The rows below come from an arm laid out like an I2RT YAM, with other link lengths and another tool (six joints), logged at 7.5 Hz.
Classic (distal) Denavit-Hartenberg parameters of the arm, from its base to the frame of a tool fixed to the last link. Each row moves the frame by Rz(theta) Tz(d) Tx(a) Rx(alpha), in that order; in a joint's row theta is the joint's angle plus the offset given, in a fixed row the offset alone. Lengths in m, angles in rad.
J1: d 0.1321, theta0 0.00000, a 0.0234, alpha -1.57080
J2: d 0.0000, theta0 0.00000, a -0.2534, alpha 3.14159
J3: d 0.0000, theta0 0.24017, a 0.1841, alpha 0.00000
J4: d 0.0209, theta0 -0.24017, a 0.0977, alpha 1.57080
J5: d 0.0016, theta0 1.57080, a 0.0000, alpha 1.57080
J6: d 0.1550, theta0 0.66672, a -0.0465, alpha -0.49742
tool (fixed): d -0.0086, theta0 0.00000, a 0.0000, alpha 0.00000
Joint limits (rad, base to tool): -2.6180..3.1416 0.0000..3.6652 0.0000..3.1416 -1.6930..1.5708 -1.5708..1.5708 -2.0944..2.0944
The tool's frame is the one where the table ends.
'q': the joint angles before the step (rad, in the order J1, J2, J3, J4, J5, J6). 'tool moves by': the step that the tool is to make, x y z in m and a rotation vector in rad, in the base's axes. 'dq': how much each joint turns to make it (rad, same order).
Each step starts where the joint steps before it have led.
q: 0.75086, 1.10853, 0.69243, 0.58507, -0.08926, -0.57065
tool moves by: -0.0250, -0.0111, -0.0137, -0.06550, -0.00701, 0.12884
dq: -0.05859, -0.08400, -0.03060, -0.09641, -0.19329, -0.02613
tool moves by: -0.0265, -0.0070, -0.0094, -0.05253, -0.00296, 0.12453
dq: -0.02802, -0.06902, -0.00405, -0.10570, -0.15621, -0.02825
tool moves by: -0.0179, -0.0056, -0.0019, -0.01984, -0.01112, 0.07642
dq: -0.01347, -0.04592, 0.00282, -0.06012, -0.09140, -0.01727
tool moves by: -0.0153, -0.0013, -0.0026, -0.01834, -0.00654, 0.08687
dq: -0.00336, -0.01349, 0.00645, -0.03393, -0.09127, -0.01489
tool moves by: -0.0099, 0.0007, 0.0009, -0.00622, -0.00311, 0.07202
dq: 0.00091, 0.00821, 0.01317, -0.00831, -0.07138, -0.00340
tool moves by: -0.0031, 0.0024, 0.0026, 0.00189, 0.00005, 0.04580
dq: 0.00077, 0.02490, 0.01408, 0.01556, -0.04486, 0.00554
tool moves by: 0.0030, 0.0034, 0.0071, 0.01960, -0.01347, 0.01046
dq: 0.00109, 0.03045, 0.01369, 0.04682, -0.00877, 0.01106
